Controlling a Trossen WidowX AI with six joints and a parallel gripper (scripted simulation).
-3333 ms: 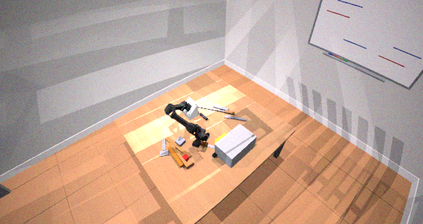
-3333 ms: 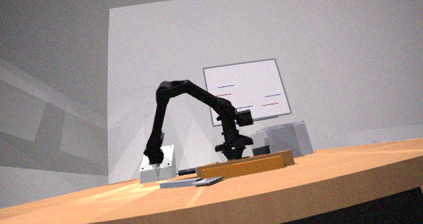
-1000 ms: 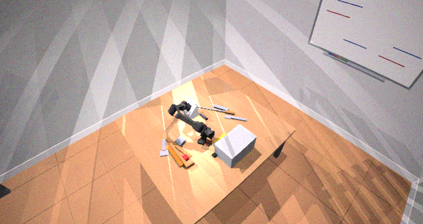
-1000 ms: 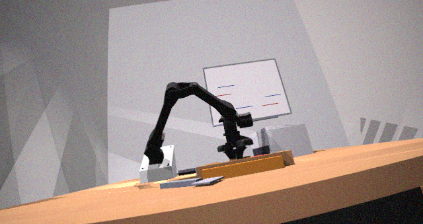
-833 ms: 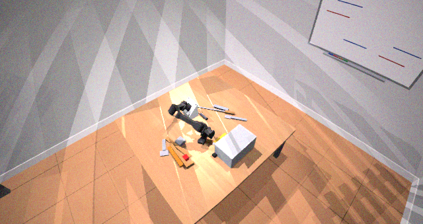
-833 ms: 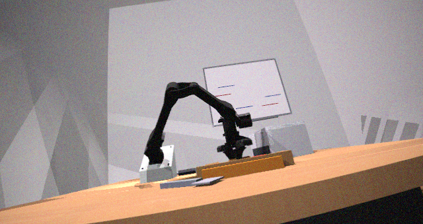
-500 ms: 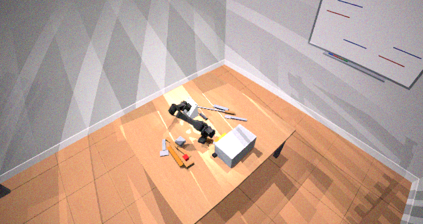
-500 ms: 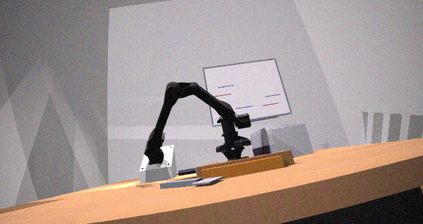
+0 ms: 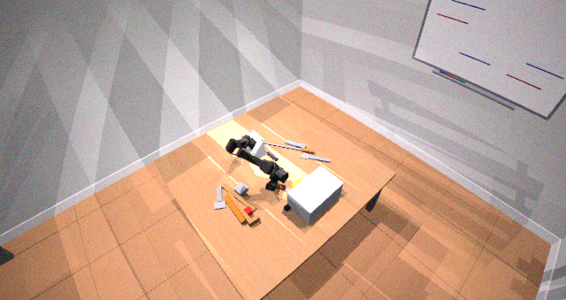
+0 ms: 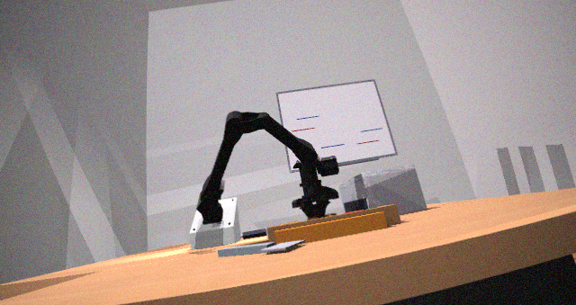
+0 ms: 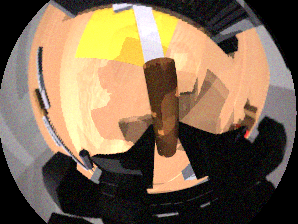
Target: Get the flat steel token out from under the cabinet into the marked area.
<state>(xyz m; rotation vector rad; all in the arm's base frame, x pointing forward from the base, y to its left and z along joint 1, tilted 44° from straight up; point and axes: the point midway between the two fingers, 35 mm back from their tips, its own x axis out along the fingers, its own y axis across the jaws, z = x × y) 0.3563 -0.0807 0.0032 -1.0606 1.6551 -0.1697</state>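
The grey block is 20 cm to the right of my gripper tip, 11 cm behind it and 1 cm above it. The rest, counted from my gripper tip: orange bar 31 cm to the right, 1 cm behind, 1 cm above; thin wooden stick 24 cm to the right, 8 cm behind; red block 25 cm to the right, 6 cm ahead, 1 cm above.
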